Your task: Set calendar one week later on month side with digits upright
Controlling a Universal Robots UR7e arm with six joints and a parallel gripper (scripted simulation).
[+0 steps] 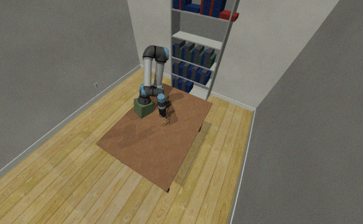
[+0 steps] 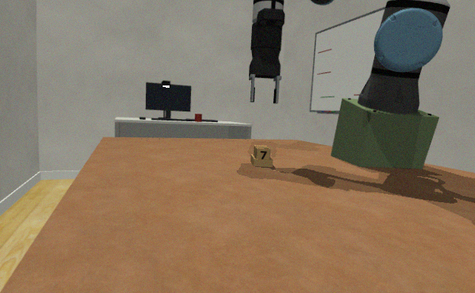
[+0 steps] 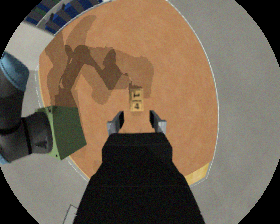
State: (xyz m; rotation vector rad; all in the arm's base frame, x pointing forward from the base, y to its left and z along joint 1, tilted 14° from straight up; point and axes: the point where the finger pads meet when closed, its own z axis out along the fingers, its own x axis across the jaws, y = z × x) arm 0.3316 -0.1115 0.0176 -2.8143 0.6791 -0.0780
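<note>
Right now the wooden tray is 16 cm below my hand, 2 cm to the left of it and 1 cm ahead of it.
</note>
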